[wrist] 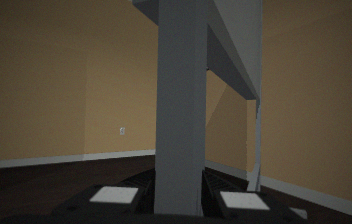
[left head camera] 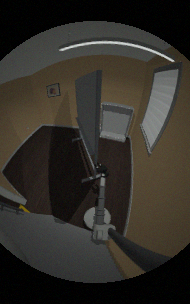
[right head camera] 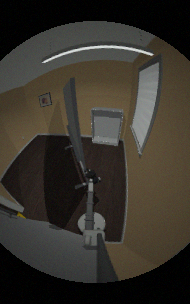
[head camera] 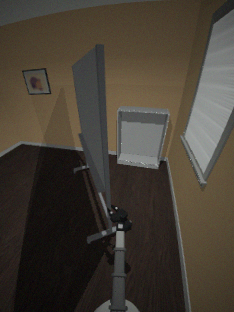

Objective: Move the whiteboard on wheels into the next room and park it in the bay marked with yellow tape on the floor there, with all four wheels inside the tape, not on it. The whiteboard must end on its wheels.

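Frame: origin at the robot's base, x ahead, y left, z up, level; centimetres.
Where they show: gripper, fingertip midpoint: (wrist: 178,184) (left head camera: 94,163) (right head camera: 84,168) (head camera: 108,206).
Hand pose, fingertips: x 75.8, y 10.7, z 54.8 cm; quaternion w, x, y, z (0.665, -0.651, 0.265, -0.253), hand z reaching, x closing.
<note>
Things, the pixels of their top centre, and the offset from my fingertips. "spot": a spot on its surface instead.
- yellow tape, surface spot: (left head camera: 24,208) (right head camera: 22,215) spot: dz -57.5, dx -103.9, dy +138.7 cm
- white open shelf unit, surface spot: (head camera: 137,161) spot: dz -47.6, dx +133.2, dy -40.5 cm
The whiteboard (head camera: 91,120) (left head camera: 88,110) (right head camera: 73,117) stands upright on its wheeled base ahead of the robot, seen at a steep angle. Its near foot (head camera: 100,235) (left head camera: 90,178) (right head camera: 81,185) lies beside and below the gripper; its far foot (head camera: 80,169) (left head camera: 76,139) is toward the back wall. The wheels are too small to make out. My gripper (head camera: 111,210) (left head camera: 100,167) (right head camera: 90,174) is shut on the whiteboard's near post (wrist: 181,110), which stands between both fingers in the wrist view. A bit of yellow tape (left head camera: 24,208) (right head camera: 21,215) shows at lower left; the rest of the bay is hidden.
A white open shelf unit (head camera: 137,161) (left head camera: 114,137) (right head camera: 106,142) stands against the back wall, right of the whiteboard. A window (head camera: 210,95) (left head camera: 161,102) (right head camera: 145,102) is in the right wall, close to the arm's side. A framed picture (head camera: 36,81) hangs at back left. A grey surface (left head camera: 40,245) (right head camera: 45,250) spans the lower left.
</note>
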